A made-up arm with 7 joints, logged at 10 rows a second.
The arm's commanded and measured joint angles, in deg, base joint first. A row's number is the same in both.
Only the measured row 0 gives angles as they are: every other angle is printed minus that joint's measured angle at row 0.
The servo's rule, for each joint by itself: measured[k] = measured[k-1] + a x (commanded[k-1-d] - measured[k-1]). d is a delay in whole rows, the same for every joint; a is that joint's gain. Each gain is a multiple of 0.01, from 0.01 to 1. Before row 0 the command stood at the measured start. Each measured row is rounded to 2 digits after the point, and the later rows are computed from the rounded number. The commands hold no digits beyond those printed.
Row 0, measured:
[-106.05, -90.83, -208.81, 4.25, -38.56, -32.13, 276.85]
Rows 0 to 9, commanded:
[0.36, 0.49, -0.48, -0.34, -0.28, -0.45, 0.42]
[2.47, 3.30, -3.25, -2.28, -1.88, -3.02, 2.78]
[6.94, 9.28, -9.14, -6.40, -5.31, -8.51, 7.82]
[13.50, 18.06, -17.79, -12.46, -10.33, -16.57, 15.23]
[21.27, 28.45, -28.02, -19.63, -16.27, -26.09, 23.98]
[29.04, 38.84, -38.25, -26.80, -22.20, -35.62, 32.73]
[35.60, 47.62, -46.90, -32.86, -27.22, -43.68, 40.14]
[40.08, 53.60, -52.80, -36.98, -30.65, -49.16, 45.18]
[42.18, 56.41, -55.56, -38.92, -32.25, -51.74, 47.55]
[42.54, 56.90, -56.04, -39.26, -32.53, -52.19, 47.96]
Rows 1 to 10, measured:
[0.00, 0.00, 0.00, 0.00, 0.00, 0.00, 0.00]
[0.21, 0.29, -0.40, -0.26, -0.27, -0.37, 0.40]
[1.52, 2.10, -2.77, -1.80, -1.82, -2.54, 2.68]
[4.66, 6.41, -8.06, -5.30, -5.17, -7.44, 7.61]
[9.79, 13.40, -16.14, -10.74, -10.12, -14.93, 14.93]
[16.45, 22.43, -26.00, -17.50, -16.02, -24.08, 23.62]
[23.75, 32.28, -36.17, -24.57, -21.95, -33.54, 32.37]
[30.62, 41.48, -45.08, -30.87, -27.01, -41.85, 39.83]
[36.11, 48.75, -51.49, -35.51, -30.50, -47.84, 44.97]
[39.63, 53.35, -54.87, -38.10, -32.18, -51.04, 47.45]
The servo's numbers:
d 1
a 0.58 0.60 0.83 0.76 0.96 0.82 0.96

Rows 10 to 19, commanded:
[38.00, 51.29, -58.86, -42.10, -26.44, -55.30, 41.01]
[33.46, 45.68, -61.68, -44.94, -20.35, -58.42, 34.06]
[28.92, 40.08, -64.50, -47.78, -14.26, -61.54, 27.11]
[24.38, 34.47, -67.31, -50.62, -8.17, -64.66, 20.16]
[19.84, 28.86, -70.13, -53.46, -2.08, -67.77, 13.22]
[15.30, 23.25, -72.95, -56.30, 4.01, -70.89, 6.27]
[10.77, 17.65, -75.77, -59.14, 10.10, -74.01, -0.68]
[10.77, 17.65, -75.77, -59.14, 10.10, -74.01, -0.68]
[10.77, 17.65, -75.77, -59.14, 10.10, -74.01, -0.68]
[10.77, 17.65, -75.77, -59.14, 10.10, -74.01, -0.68]
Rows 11 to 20, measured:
[41.32, 55.48, -55.84, -38.98, -32.52, -51.98, 47.94]
[39.39, 52.97, -58.35, -41.35, -26.68, -54.70, 41.29]
[35.95, 48.60, -61.11, -44.08, -20.60, -57.75, 34.35]
[31.87, 43.49, -63.92, -46.89, -14.51, -60.86, 27.40]
[27.53, 38.08, -66.73, -49.72, -8.42, -63.98, 20.45]
[23.07, 32.55, -69.55, -52.56, -2.33, -67.09, 13.51]
[18.56, 26.97, -72.37, -55.40, 3.76, -70.21, 6.56]
[14.04, 21.38, -75.19, -58.24, 9.85, -73.33, -0.39]
[12.14, 19.14, -75.67, -58.92, 10.09, -73.89, -0.67]
[11.35, 18.25, -75.75, -59.09, 10.10, -73.99, -0.68]

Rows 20 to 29, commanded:
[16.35, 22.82, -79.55, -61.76, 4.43, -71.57, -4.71]
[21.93, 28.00, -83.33, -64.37, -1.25, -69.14, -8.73]
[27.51, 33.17, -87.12, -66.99, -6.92, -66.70, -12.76]
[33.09, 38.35, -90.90, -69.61, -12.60, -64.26, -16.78]
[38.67, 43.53, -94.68, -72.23, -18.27, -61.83, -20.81]
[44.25, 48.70, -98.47, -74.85, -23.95, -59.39, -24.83]
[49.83, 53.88, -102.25, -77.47, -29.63, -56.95, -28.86]
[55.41, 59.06, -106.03, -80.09, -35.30, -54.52, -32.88]
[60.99, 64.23, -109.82, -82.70, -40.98, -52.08, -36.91]
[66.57, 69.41, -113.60, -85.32, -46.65, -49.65, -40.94]
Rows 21 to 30, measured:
[11.01, 17.89, -75.77, -59.13, 10.10, -74.01, -0.68]
[14.11, 20.85, -78.91, -61.13, 4.66, -72.01, -4.55]
[18.65, 25.14, -82.58, -63.59, -1.01, -69.66, -8.56]
[23.79, 29.96, -86.35, -66.17, -6.68, -67.23, -12.59]
[29.18, 34.99, -90.13, -68.78, -12.36, -64.79, -16.61]
[34.68, 40.11, -93.91, -71.40, -18.03, -62.36, -20.64]
[40.23, 45.26, -97.69, -74.02, -23.71, -59.92, -24.66]
[45.80, 50.43, -101.47, -76.64, -29.39, -57.48, -28.69]
[51.37, 55.61, -105.25, -79.26, -35.06, -55.05, -32.71]
[56.95, 60.78, -109.04, -81.87, -40.74, -52.61, -36.74]

